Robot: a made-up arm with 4 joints.
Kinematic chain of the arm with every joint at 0, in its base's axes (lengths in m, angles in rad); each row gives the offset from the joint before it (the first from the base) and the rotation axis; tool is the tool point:
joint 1: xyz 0 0 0.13 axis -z
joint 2: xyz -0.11 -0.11 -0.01 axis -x
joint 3: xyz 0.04 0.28 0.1 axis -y
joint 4: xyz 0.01 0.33 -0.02 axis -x
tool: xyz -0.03 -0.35 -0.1
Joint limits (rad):
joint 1: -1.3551..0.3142
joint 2: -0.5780..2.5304
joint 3: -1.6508..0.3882
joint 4: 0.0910..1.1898
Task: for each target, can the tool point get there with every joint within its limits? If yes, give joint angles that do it. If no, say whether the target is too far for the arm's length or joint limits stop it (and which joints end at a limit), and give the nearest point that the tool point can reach.
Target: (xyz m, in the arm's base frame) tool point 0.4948 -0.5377 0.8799
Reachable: no: joint limits stop it (at a limit: joint 1, joint 2, joint 4) | nearest point -0.0623 -0.1676 0.6214 | short by 0.717 m
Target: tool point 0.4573 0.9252 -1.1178
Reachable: no: too far | nearest point 0.1926 0.1350 -0.3195 | short by 1.154 m
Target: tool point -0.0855 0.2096 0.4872
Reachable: yes | joints -0.0175 -0.0882 -0.0346 1.0620
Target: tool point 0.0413 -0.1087 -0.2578
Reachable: yes | joints -0.7702 2.2724 -0.2979 0.7545
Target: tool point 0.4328 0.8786 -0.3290
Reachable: no: joint limits stop it (at a limit: joint 1, joint 4) | nearest point 0.1238 0.3552 -0.0822 | short by 0.656 m
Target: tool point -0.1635 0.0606 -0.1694
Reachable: yes | joints -1.1421 1.5189 -0.4393 0.8495
